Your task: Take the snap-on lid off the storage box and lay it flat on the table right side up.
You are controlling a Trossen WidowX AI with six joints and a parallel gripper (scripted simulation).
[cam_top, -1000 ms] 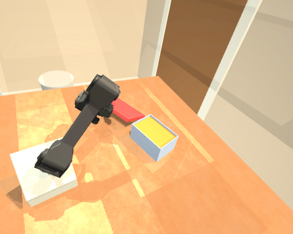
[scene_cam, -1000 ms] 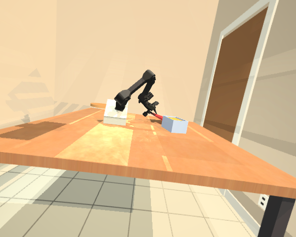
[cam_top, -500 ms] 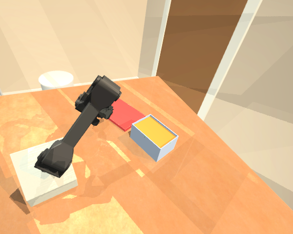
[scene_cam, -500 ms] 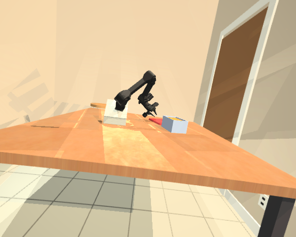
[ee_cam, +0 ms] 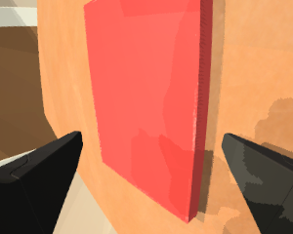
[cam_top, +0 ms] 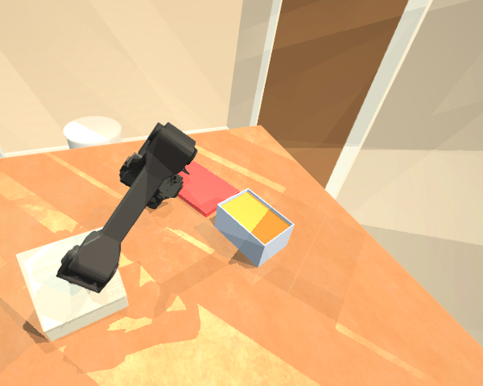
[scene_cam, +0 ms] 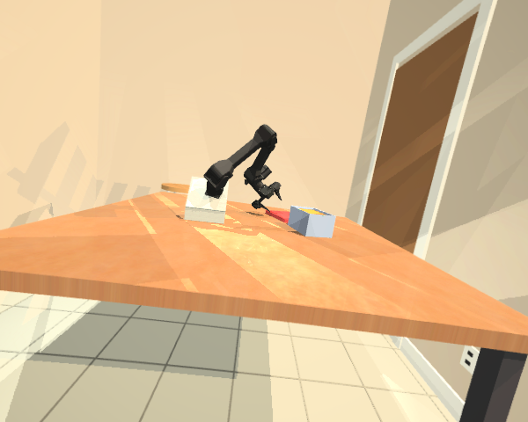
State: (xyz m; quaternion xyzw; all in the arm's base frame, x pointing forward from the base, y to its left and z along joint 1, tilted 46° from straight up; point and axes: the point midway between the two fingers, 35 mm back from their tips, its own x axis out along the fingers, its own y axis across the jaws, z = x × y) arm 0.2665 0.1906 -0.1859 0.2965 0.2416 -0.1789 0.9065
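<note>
My gripper tip is 8 cm short of the lid, 5 cm above it and 4 cm to the right of it. Round my gripper tip: storage box: 22 cm to the right, 16 cm ahead, 1 cm below.
</note>
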